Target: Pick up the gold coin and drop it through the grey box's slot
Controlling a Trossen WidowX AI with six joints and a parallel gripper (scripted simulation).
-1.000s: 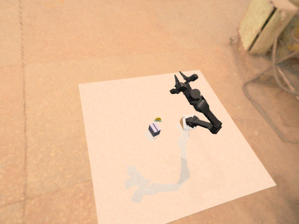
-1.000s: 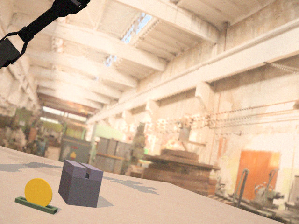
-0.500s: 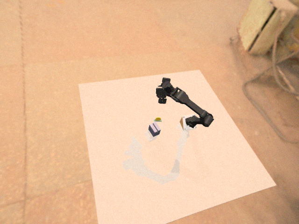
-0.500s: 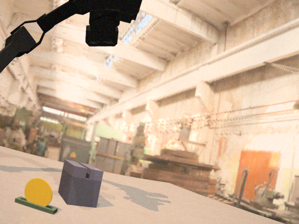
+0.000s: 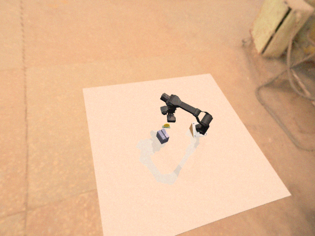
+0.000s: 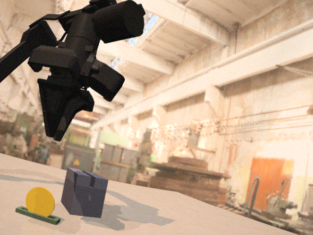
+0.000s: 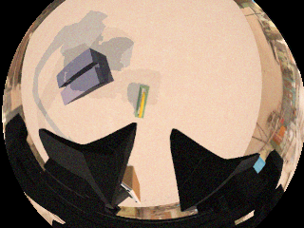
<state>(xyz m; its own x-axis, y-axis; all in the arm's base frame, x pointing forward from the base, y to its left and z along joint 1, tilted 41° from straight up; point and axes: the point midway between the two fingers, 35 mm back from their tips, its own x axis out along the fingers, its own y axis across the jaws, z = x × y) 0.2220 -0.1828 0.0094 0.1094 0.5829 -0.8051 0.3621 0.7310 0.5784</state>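
Now: gripper tip 1 cm to the right of the gold coin and 10 cm above it.
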